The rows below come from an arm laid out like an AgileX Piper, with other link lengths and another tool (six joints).
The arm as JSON. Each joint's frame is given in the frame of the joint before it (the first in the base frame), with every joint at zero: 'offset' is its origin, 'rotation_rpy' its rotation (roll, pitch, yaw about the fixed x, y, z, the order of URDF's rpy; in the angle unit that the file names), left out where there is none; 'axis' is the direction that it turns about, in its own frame. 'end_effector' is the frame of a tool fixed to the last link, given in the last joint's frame.
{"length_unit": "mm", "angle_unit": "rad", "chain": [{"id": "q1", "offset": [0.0, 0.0, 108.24], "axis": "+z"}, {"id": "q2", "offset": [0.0, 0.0, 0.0], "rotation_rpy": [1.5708, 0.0, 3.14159], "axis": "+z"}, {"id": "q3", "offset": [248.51, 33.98, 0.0], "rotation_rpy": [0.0, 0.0, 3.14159], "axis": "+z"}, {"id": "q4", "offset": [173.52, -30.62, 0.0], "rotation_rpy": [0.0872, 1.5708, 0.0], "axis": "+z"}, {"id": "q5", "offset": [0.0, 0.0, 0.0], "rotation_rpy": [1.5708, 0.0, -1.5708], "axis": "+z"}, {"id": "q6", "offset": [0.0, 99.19, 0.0], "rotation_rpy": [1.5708, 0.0, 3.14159], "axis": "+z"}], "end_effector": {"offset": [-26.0, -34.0, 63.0], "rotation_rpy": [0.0, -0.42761, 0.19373]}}
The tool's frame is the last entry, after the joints.
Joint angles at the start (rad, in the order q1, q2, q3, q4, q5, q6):
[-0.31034 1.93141 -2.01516 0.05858 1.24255 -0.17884]
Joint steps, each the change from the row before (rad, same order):
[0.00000 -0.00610 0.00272 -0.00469 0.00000 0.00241]
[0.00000 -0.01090 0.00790 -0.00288 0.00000 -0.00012]
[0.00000 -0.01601 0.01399 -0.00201 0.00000 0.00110]
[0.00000 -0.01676 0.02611 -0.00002 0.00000 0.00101]
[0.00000 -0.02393 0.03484 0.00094 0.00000 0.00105]
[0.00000 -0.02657 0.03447 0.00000 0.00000 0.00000]
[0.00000 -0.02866 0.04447 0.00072 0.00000 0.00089]
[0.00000 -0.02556 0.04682 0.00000 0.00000 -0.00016]
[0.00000 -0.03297 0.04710 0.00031 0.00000 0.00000]
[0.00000 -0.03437 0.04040 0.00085 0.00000 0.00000]
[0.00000 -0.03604 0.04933 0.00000 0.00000 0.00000]
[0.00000 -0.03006 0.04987 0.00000 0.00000 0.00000]
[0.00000 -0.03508 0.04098 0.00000 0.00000 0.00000]
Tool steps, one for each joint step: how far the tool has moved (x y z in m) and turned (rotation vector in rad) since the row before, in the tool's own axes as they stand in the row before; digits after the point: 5 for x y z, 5 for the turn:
[-0.00072 -0.00064 -0.00197 0.00423 -0.00344 -0.00114]
[-0.00045 -0.00029 -0.00305 0.00189 -0.00304 -0.00218]
[0.00011 -0.00020 -0.00421 0.00182 -0.00205 -0.00044]
[0.00332 -0.00011 -0.00324 0.00091 0.00933 0.00117]
[0.00426 0.00002 -0.00480 0.00032 0.01091 0.00190]
[0.00377 -0.00004 -0.00569 0.00042 0.00789 0.00022]
[0.00633 -0.00011 -0.00537 0.00069 0.01580 0.00175]
[0.00781 -0.00030 -0.00404 0.00108 0.02122 0.00045]
[0.00687 -0.00015 -0.00632 0.00054 0.01411 0.00061]
[0.00519 0.00005 -0.00725 -0.00029 0.00604 0.00076]
[0.00765 -0.00022 -0.00679 0.00073 0.01326 0.00038]
[0.00906 -0.00036 -0.00468 0.00108 0.01977 0.00057]
[0.00630 -0.00015 -0.00686 0.00032 0.00589 0.00017]

